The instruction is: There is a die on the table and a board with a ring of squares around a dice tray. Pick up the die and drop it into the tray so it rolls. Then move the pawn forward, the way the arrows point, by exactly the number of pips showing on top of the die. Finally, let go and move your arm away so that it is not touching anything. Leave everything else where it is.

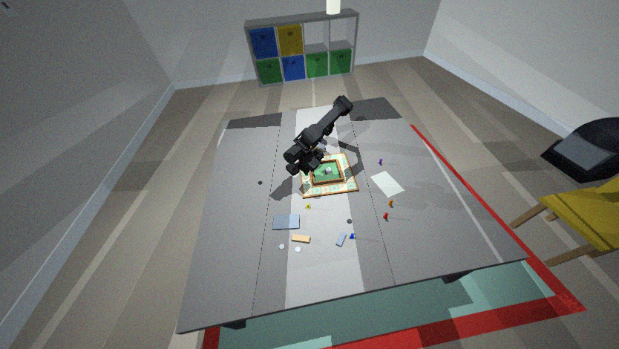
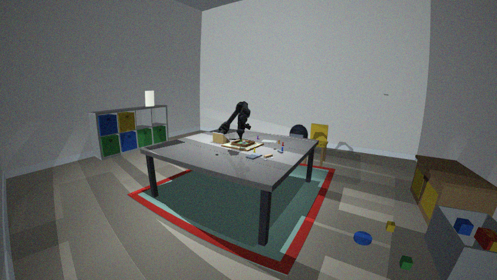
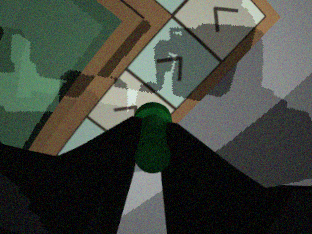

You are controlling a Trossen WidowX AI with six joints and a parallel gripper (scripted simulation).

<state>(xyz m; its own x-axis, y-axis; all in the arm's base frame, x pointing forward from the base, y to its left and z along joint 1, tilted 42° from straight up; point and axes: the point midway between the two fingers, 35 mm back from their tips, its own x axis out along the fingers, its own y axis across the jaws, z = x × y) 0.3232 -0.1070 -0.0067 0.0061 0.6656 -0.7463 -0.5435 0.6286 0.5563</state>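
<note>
My gripper tip is now 15 cm short of the yellow pawn, 1 cm to the left of it and 7 cm above it. The rest, counted from my gripper tip: green pawn 1 cm above; white die 5 cm behind, 12 cm to the left, 6 cm below; green dice tray 5 cm behind, 11 cm to the left, 8 cm below.
</note>
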